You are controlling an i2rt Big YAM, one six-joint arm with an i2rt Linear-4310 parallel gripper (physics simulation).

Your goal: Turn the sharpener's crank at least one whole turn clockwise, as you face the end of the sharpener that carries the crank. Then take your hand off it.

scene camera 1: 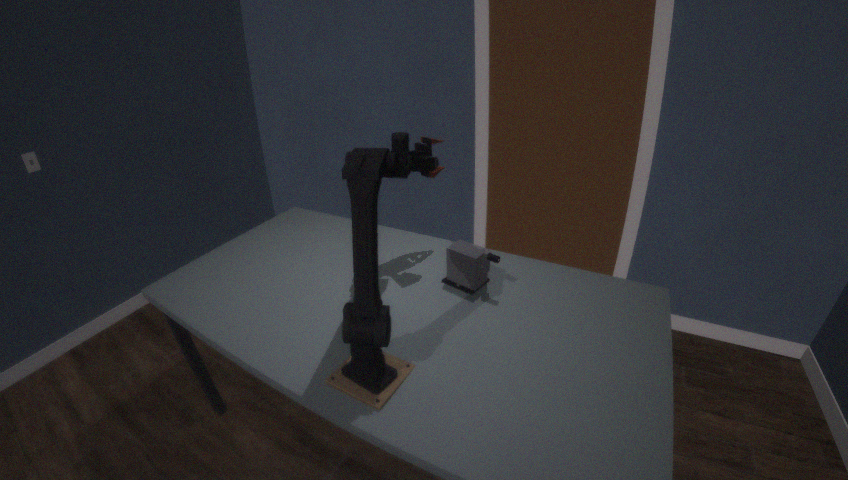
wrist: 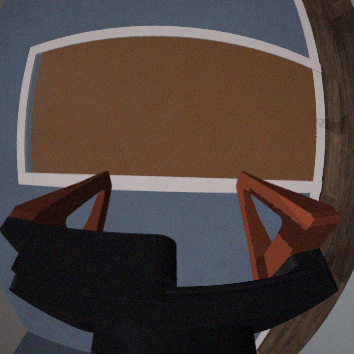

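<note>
You'd see a sharpener (scene camera 1: 464,260) here, and there's my gripper (wrist: 173,177) as well.
</note>
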